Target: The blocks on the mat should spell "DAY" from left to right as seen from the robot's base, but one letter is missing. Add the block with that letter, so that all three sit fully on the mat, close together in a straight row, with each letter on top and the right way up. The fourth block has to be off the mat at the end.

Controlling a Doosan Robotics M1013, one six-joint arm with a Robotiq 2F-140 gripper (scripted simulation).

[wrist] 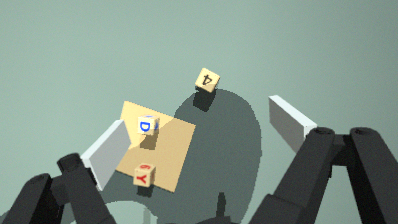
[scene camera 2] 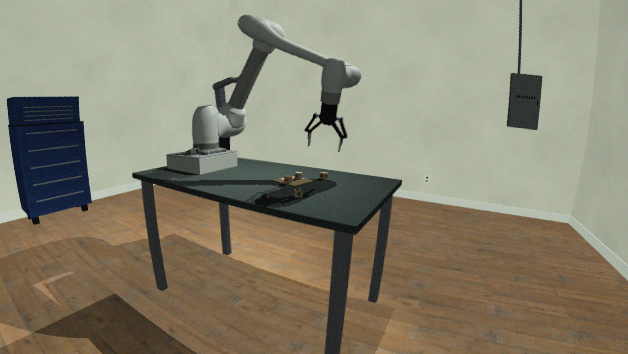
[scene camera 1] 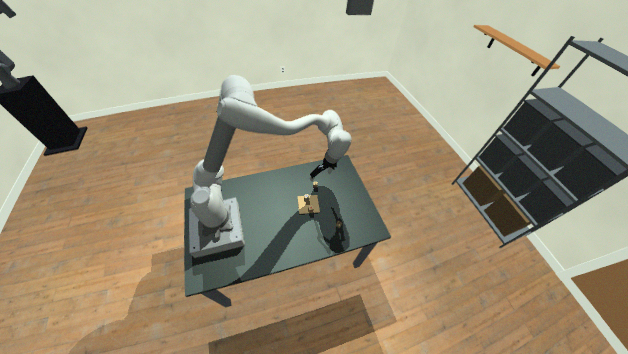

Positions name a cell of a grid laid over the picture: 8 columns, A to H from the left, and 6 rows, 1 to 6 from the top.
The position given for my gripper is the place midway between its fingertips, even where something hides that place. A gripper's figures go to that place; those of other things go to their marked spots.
Labels:
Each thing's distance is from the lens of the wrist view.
my gripper (wrist: D4): 19 cm
tan mat (wrist: D5): 38 cm

